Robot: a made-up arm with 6 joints. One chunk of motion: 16 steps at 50 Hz.
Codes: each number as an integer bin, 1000 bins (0 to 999) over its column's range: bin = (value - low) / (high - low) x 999, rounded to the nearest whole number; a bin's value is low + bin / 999 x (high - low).
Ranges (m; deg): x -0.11..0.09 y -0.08..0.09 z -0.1..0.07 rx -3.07..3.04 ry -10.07..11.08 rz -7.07..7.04
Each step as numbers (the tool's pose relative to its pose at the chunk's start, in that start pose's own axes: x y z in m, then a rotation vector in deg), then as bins.
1 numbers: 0.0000 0.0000 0.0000 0.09 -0.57 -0.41
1 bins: 549 470 588 517 449 472
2 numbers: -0.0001 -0.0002 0.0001 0.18 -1.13 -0.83
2 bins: 549 469 588 531 422 442
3 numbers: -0.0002 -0.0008 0.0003 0.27 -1.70 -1.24
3 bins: 548 465 589 546 395 413
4 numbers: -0.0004 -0.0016 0.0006 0.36 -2.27 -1.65
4 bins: 547 461 591 561 368 384
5 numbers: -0.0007 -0.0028 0.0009 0.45 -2.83 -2.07
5 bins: 546 454 593 576 342 354
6 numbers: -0.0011 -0.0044 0.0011 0.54 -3.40 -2.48
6 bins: 544 444 594 590 315 325
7 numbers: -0.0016 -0.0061 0.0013 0.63 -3.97 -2.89
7 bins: 541 434 595 605 288 296
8 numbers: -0.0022 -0.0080 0.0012 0.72 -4.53 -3.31
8 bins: 538 423 595 620 262 266
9 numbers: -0.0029 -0.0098 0.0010 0.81 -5.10 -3.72
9 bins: 535 413 594 634 235 237
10 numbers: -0.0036 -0.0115 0.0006 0.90 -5.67 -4.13
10 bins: 531 403 591 649 208 208
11 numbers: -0.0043 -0.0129 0.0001 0.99 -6.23 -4.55
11 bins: 528 394 588 664 181 178
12 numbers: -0.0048 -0.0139 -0.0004 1.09 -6.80 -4.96
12 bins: 525 388 585 680 154 149
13 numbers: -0.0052 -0.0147 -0.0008 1.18 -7.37 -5.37
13 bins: 523 384 583 695 128 120
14 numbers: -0.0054 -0.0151 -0.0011 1.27 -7.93 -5.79
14 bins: 522 381 581 710 101 91
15 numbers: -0.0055 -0.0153 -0.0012 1.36 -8.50 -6.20
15 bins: 522 380 581 724 74 62
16 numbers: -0.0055 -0.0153 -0.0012 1.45 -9.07 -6.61
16 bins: 522 380 581 739 47 33
